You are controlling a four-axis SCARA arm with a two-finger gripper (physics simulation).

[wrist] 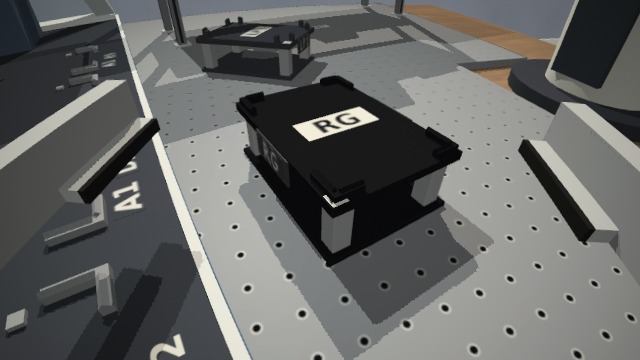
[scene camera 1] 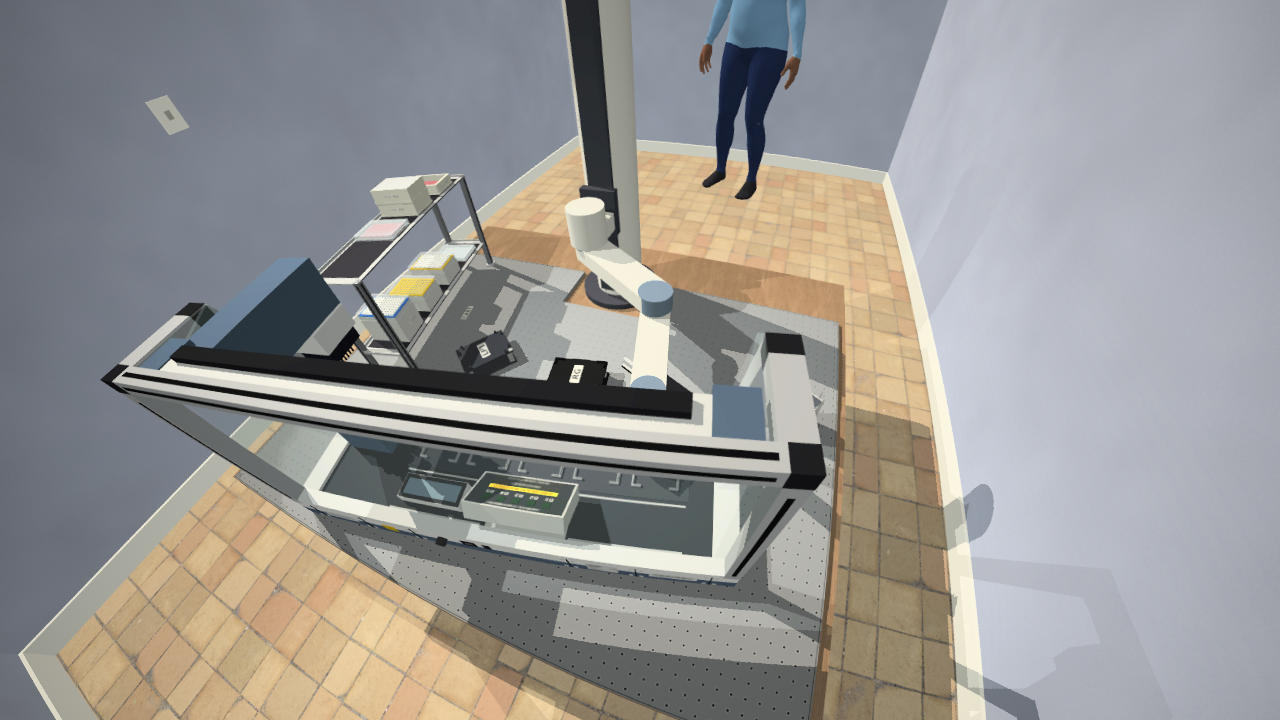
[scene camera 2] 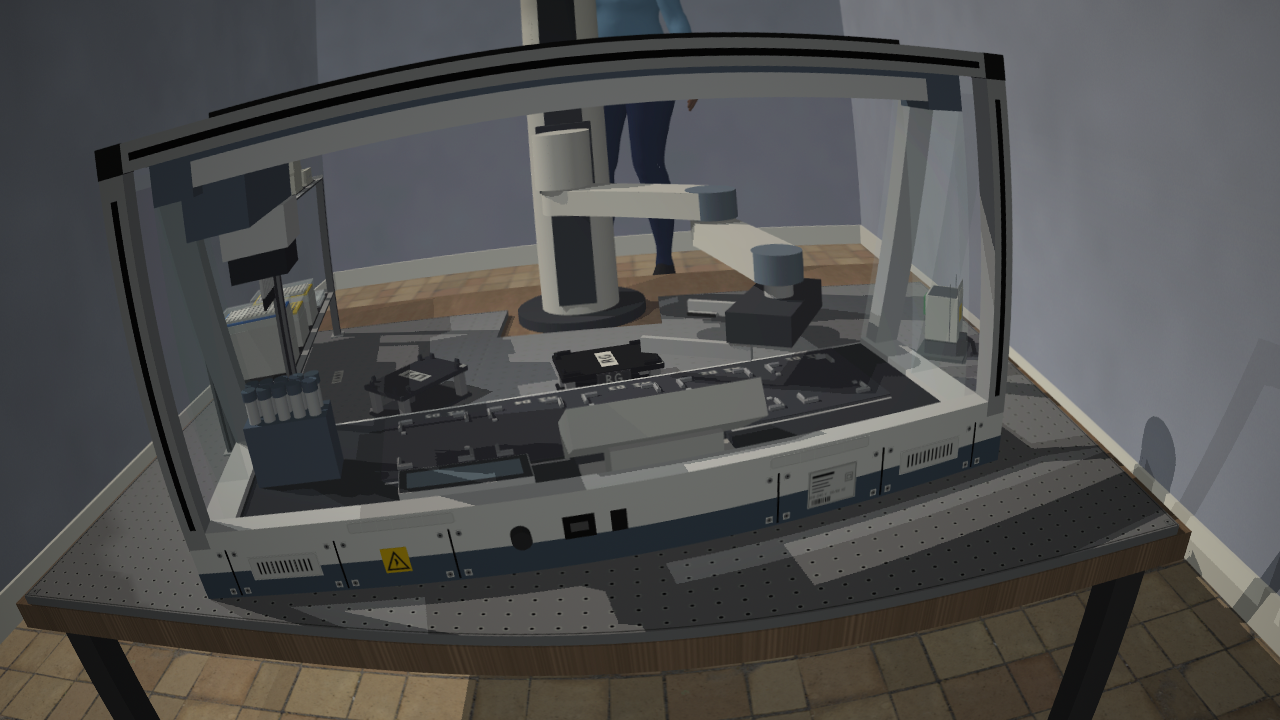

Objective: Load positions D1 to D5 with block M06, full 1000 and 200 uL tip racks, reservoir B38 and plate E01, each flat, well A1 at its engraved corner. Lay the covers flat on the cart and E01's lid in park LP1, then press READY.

In view: a gantry beam point(scene camera 1: 700, 424).
